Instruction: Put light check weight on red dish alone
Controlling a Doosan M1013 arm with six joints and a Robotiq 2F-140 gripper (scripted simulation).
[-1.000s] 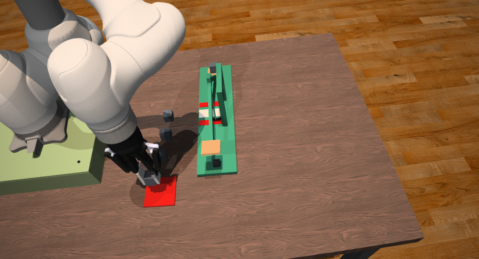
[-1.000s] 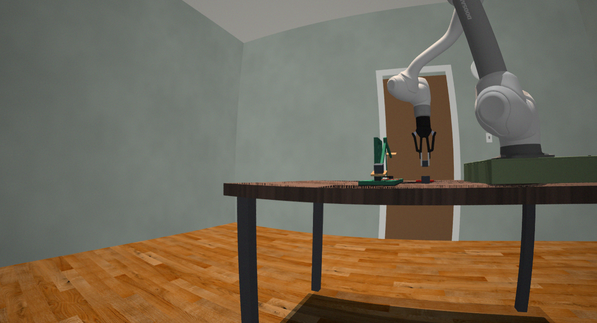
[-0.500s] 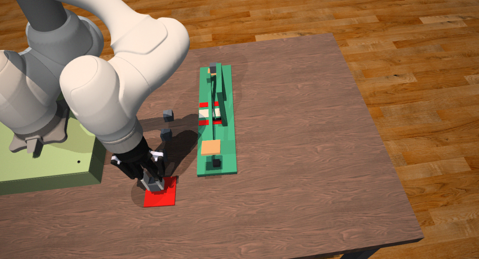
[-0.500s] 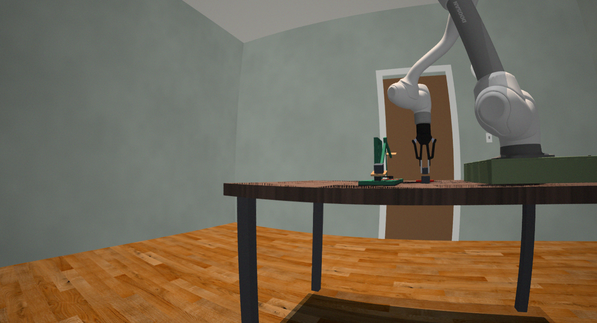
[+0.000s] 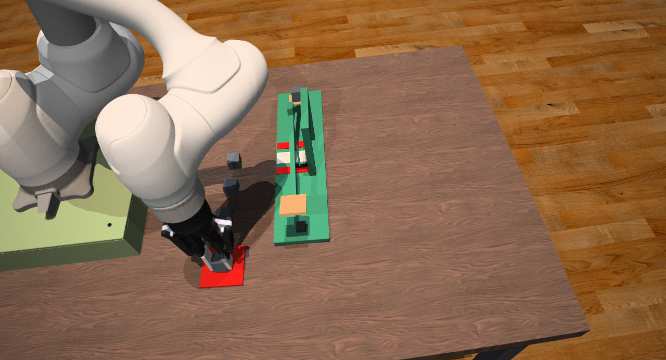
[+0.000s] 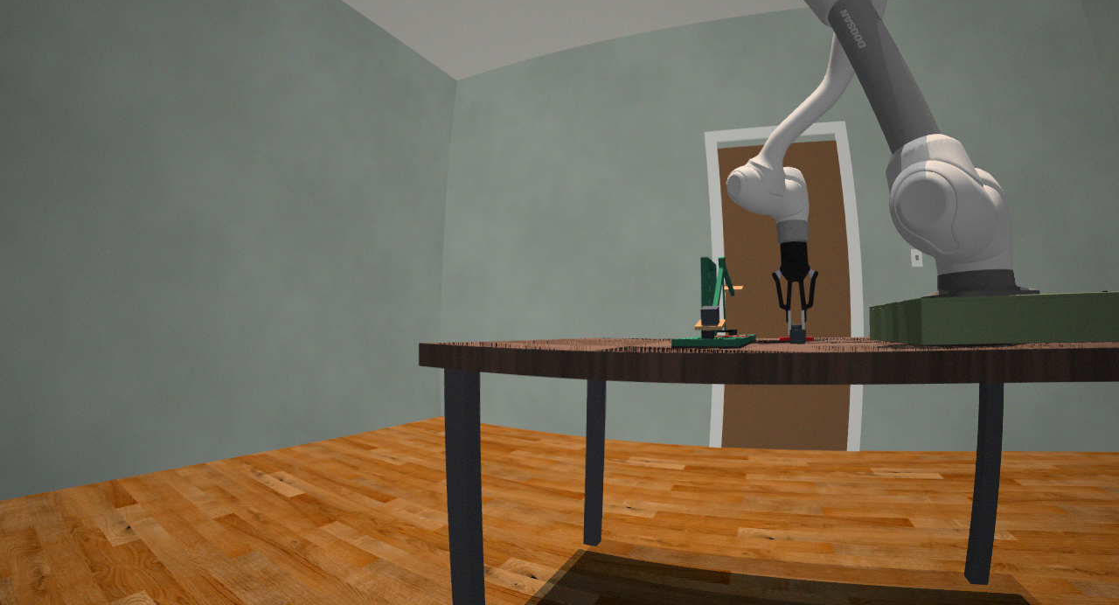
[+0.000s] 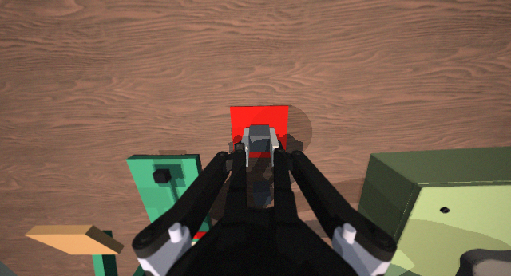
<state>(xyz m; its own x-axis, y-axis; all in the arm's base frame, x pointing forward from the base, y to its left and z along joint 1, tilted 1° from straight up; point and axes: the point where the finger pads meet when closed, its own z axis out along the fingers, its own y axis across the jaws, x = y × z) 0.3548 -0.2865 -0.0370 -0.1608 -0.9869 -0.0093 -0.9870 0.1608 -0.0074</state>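
Right now the flat red dish is 40 mm below my hand. Also, from my hand: green rocker balance 230 mm to the left, 210 mm ahead, 50 mm above.
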